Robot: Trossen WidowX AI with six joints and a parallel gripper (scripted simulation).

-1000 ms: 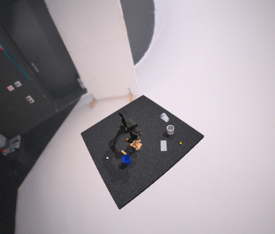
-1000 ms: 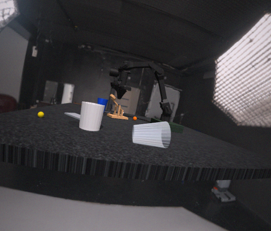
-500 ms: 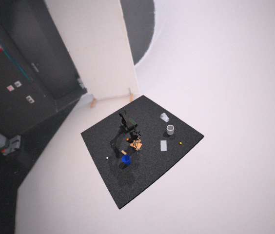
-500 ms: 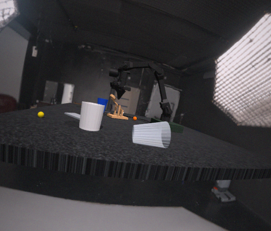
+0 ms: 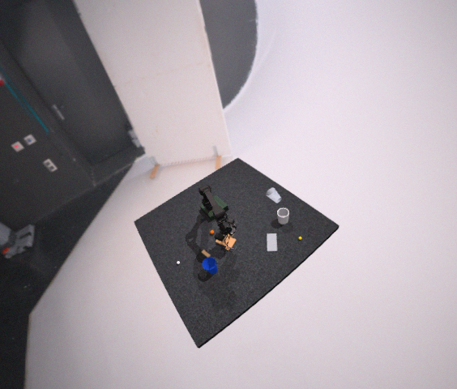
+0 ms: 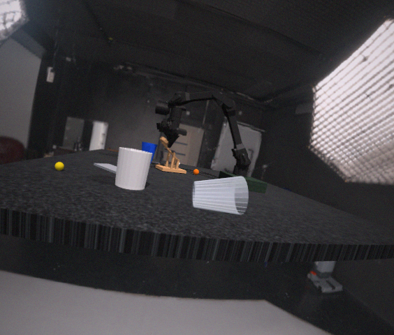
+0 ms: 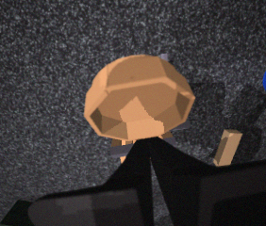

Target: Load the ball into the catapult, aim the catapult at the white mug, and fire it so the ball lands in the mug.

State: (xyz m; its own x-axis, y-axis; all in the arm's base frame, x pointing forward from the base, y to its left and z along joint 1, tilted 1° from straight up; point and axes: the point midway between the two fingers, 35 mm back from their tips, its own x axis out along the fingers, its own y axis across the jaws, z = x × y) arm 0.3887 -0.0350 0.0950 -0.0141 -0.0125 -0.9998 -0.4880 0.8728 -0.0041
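Now: gripper tip 40 mm above the wooden catapult and 10 mm to the left of it. The rest, counted from my gripper tip: small wooden block (200 mm to the right, 110 mm below, 30 mm behind); then blue cup (210 mm to the right, 120 mm ahead, 90 mm below); then orange ball (170 mm behind, 100 mm below, 60 mm to the right).
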